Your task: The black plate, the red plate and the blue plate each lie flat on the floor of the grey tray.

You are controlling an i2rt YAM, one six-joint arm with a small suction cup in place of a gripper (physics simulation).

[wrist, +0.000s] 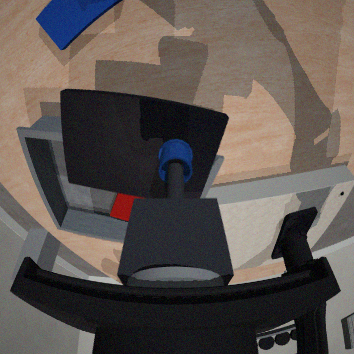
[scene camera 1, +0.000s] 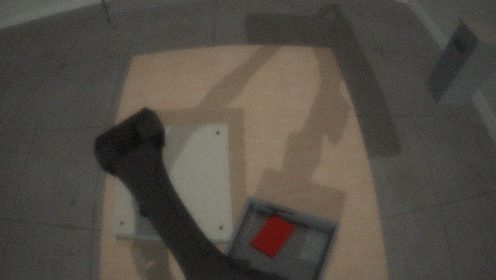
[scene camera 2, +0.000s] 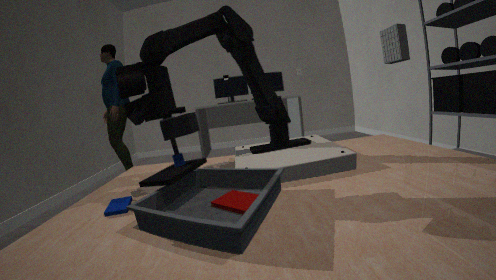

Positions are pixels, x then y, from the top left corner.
grey tray: wrist; scene camera 1 311,243; scene camera 2
same spot on grey tray: (wrist: 79,209) = (scene camera 2: 250,240)
